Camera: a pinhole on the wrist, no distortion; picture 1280 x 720 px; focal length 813.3 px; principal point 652.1 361.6 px. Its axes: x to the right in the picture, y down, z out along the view. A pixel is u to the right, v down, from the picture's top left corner.
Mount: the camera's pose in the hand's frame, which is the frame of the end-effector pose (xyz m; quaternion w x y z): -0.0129 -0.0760 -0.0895 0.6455 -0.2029 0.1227 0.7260
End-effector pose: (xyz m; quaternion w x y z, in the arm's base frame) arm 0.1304 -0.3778 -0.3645 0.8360 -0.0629 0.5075 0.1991
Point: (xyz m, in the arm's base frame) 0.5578 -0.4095 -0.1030
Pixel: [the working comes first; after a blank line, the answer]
In the camera's frame: -0.3340 0.0167 0.4580

59 391
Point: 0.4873 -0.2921 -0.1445
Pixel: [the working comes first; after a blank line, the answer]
In the camera's frame: -0.2021 -0.0365 0.4733

305 299
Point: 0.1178 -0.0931 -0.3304
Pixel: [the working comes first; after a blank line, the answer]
In the camera's frame: 0.2180 -0.1162 0.3063

1231 53
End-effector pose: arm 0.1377 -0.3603 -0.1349 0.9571 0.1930 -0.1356 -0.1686
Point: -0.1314 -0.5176 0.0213
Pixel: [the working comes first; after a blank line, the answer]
In the camera's frame: -0.2150 0.1185 0.3145

96 668
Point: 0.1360 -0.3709 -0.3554
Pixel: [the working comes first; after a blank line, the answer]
In the camera's frame: 0.0264 0.0392 -0.0983

behind the camera
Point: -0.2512 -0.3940 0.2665
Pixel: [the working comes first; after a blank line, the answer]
In the camera's frame: -0.1473 0.1820 0.5993

452 609
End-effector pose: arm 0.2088 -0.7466 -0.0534 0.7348 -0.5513 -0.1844 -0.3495
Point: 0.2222 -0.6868 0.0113
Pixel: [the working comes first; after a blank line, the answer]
In the camera's frame: -0.0354 -0.0664 0.1652

478 35
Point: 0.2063 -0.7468 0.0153
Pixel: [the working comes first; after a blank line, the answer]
In the camera's frame: -0.0309 -0.0687 0.1032

outside the picture
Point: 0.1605 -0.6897 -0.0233
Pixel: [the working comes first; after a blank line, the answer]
In the camera's frame: -0.0392 0.0017 0.1460

434 371
